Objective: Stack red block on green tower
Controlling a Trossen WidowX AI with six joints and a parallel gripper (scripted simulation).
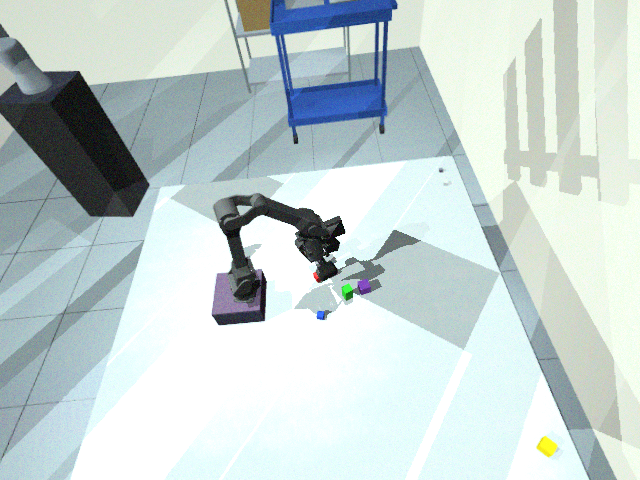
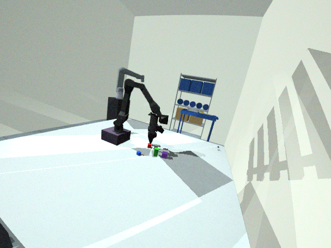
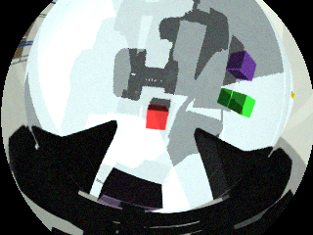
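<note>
My gripper tip is 40 mm above the red block. The rest, counted from my gripper tip: purple block: 160 mm ahead, 40 mm to the right, 30 mm below; yellow block: 620 mm ahead, 480 mm to the right, 30 mm below; small blue block: 20 mm ahead, 150 mm to the right, 40 mm below.
</note>
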